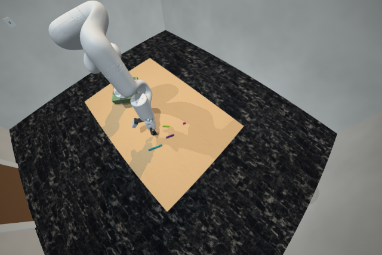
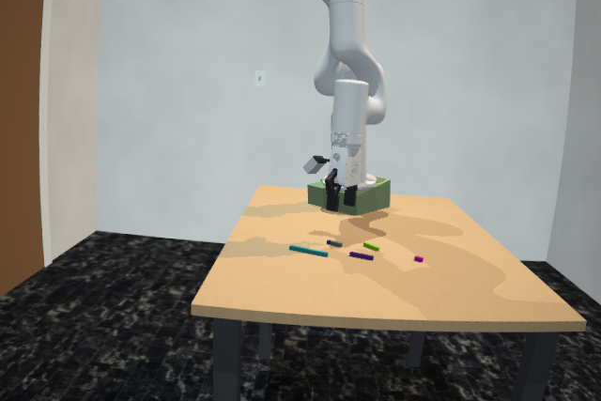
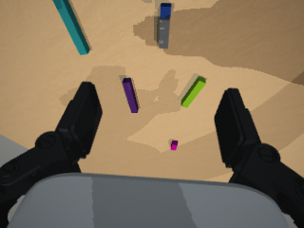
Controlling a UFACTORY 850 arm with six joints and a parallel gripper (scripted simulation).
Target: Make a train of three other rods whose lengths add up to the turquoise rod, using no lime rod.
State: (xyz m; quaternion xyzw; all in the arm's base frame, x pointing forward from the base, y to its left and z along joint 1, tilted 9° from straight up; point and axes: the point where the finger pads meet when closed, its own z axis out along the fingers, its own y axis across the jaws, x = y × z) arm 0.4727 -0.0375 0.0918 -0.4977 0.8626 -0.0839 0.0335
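The purple rod lies 8 cm ahead of my hand, 6 cm to the left of it and 11 cm below it. Round my hand: grey rod: 11 cm below; lime rod: 9 cm to the left, 11 cm below; blue rod: 1 cm behind, 2 cm to the right, 11 cm below.
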